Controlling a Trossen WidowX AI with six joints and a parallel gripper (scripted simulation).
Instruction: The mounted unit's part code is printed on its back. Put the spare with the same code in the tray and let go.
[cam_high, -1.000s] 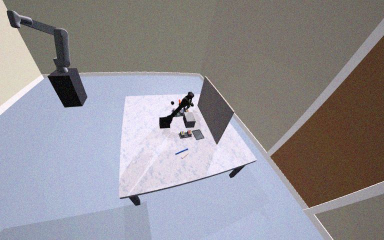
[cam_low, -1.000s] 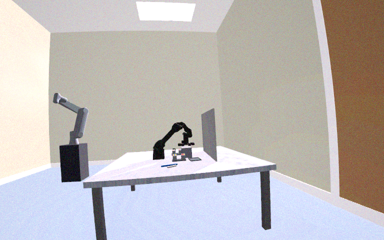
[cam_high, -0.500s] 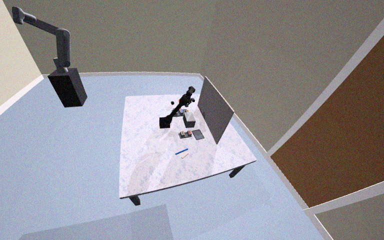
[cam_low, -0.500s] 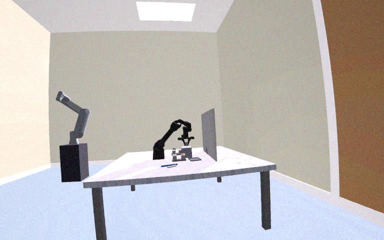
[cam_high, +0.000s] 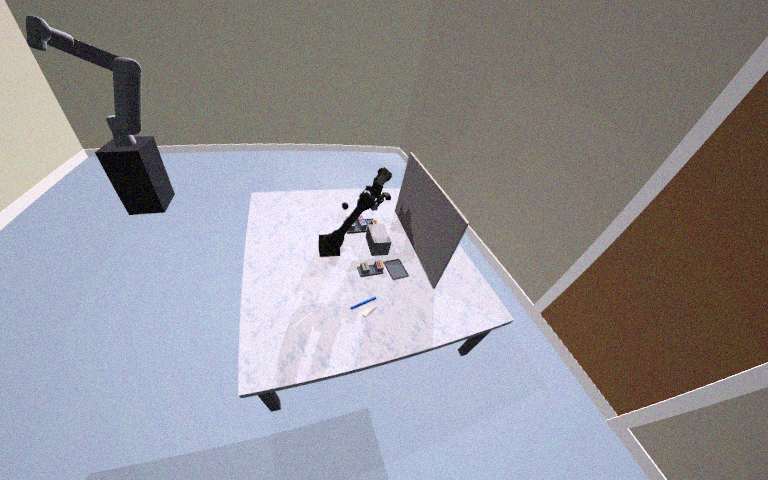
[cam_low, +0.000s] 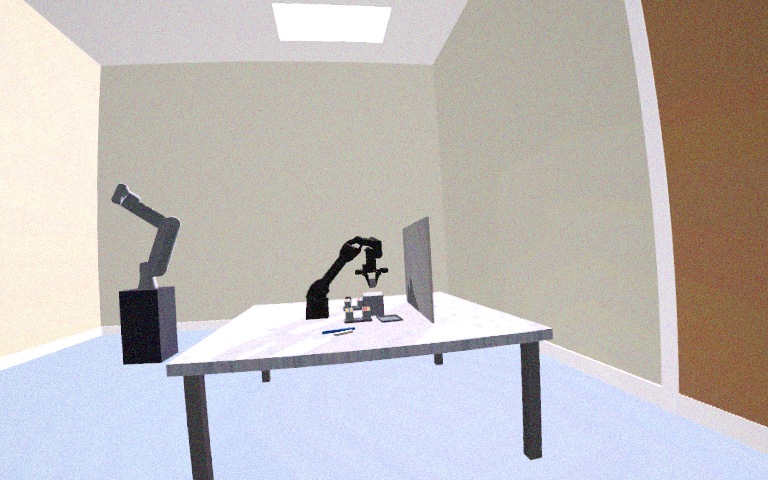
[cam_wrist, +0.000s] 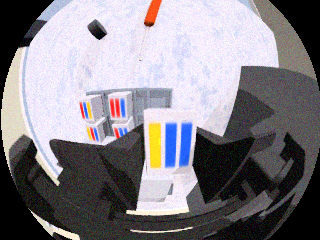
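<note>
Now: gripper tip 3 cm short of the dark flat tray, 41 cm to the left of it and 12 cm above it. Round my gripper tip: black tape roll (14 cm behind, 17 cm to the left, 9 cm below); tall dark panel (21 cm ahead, 23 cm to the right, 11 cm above); grey mounted unit (2 cm behind, 21 cm to the right, 7 cm below).
</note>
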